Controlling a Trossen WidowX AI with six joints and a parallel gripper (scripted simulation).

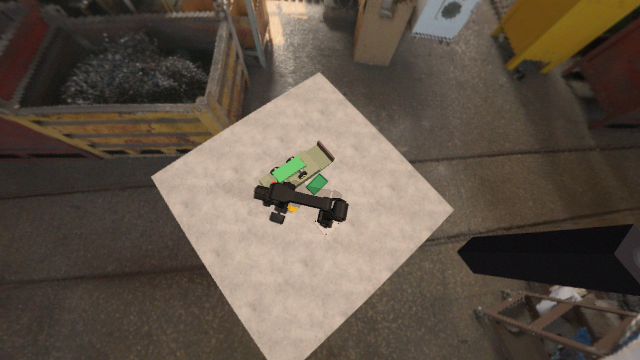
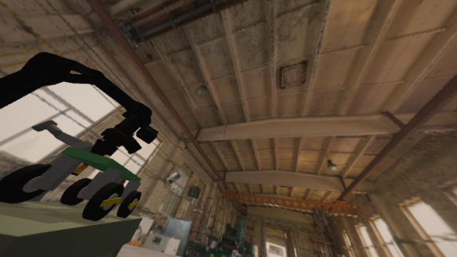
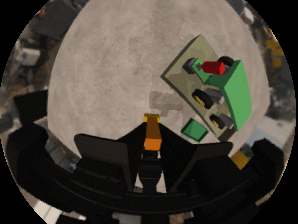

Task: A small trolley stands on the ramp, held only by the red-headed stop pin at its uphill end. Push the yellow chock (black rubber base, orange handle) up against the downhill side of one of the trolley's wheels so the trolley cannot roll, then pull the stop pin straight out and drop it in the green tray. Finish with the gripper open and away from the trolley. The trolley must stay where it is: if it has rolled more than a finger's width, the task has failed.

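Now: gripper tip 20 mm past the yellow chock, 10 mm to the left of it and 10 mm above it. Round my gripper tip: ramp: 160 mm ahead, 130 mm below, 120 mm to the right; trolley: 160 mm ahead, 120 mm to the right, 60 mm below; red-headed stop pin: 130 mm ahead, 40 mm below, 10 mm to the right.
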